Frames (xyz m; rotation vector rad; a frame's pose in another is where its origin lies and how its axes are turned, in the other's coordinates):
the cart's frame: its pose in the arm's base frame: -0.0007 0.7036 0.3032 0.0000 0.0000 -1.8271
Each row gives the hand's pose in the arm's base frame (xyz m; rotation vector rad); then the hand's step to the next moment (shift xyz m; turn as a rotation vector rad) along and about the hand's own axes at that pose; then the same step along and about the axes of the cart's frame.
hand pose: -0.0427 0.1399 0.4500 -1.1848 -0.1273 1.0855
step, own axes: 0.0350 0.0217 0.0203 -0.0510 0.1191 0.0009
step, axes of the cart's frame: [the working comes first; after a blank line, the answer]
step, axes of the arm's base frame: -0.0071 0.0387 -0.0237 -0.1001 -0.0409 -0.0714

-0.0356 -0.0167 -0.0237 0.0649 -0.0864 -0.0714
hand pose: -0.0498 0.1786 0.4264 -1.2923 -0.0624 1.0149
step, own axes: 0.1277 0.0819 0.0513 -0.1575 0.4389 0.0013
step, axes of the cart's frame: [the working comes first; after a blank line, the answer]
step, axes of the arm's base frame: -0.0012 0.1157 -0.1107 -0.3497 -0.1326 -0.2785

-0.1116 -0.0305 -0.1107 0.2169 -0.3046 -0.2785
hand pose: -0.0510 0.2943 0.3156 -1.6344 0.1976 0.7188
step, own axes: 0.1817 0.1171 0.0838 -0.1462 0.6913 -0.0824
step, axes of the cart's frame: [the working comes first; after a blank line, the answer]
step, axes of the arm's base frame: 0.0551 0.1030 -0.2003 -0.4418 -0.2610 -0.4927

-0.1136 0.0271 -0.2003 0.3645 -0.3612 -0.4927
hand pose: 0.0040 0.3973 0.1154 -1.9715 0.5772 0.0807
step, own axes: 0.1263 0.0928 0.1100 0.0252 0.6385 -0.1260
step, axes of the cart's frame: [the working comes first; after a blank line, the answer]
step, axes of the arm's base frame: 0.0928 0.0171 -0.1666 -0.2763 -0.3419 -0.4805

-0.0401 0.0854 -0.1666 0.4008 -0.1806 -0.4805
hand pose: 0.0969 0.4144 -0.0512 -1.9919 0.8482 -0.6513
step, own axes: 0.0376 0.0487 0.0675 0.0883 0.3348 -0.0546
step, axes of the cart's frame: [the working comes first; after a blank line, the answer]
step, axes of the arm's base frame: 0.0559 -0.0145 -0.0708 -0.0892 -0.2308 -0.2482

-0.0001 0.0577 -0.0708 0.2459 -0.0278 -0.2482
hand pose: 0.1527 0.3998 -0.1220 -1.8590 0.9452 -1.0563
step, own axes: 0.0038 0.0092 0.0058 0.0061 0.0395 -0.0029
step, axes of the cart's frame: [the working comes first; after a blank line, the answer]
step, axes of the arm's base frame: 0.0046 -0.0056 -0.0089 -0.0090 -0.0225 -0.0319

0.0043 0.0059 -0.0089 0.0241 -0.0030 -0.0319
